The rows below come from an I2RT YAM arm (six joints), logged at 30 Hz.
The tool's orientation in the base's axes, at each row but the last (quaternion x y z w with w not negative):
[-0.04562 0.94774 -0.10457 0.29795]
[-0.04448 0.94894 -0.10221 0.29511]
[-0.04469 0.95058 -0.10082 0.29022]
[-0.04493 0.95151 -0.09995 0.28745]
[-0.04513 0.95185 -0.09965 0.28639]
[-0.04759 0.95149 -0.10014 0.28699]
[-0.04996 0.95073 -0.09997 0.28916]
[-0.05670 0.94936 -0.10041 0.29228]
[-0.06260 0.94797 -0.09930 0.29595]
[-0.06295 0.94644 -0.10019 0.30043]
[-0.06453 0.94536 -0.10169 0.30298]
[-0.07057 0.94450 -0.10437 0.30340]
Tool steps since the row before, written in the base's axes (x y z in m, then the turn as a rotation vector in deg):
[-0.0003 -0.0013 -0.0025 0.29 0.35 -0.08]
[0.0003 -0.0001 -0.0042 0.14 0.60 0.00]
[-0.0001 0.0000 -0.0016 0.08 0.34 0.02]
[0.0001 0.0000 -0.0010 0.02 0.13 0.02]
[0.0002 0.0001 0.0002 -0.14 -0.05 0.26]
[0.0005 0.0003 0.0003 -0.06 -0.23 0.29]
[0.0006 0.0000 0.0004 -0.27 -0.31 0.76]
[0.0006 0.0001 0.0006 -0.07 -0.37 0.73]
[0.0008 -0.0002 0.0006 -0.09 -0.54 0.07]
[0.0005 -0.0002 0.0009 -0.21 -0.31 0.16]
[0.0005 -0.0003 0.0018 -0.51 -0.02 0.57]
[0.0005 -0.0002 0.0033 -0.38 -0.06 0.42]
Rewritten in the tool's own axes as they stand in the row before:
[0.0018 -0.0007 0.0021 -0.24 0.35 0.17]
[0.0021 0.0008 0.0036 -0.20 0.58 -0.02]
[0.0010 0.0004 0.0012 -0.13 0.33 -0.03]
[0.0005 0.0002 0.0009 -0.05 0.12 -0.03]
[-0.0003 0.0000 -0.0001 -0.02 -0.10 -0.28]
[-0.0006 0.0002 0.0000 -0.07 -0.29 -0.23]
[-0.0007 -0.0001 0.0000 -0.14 -0.46 -0.72]
[-0.0008 -0.0001 -0.0002 -0.28 -0.52 -0.57]
[-0.0009 -0.0004 0.0000 0.13 -0.54 -0.03]
[-0.0009 -0.0004 -0.0004 0.14 -0.33 -0.20]
[-0.0014 -0.0007 -0.0011 0.10 -0.12 -0.75]
[-0.0022 -0.0010 -0.0023 0.08 -0.13 -0.55]

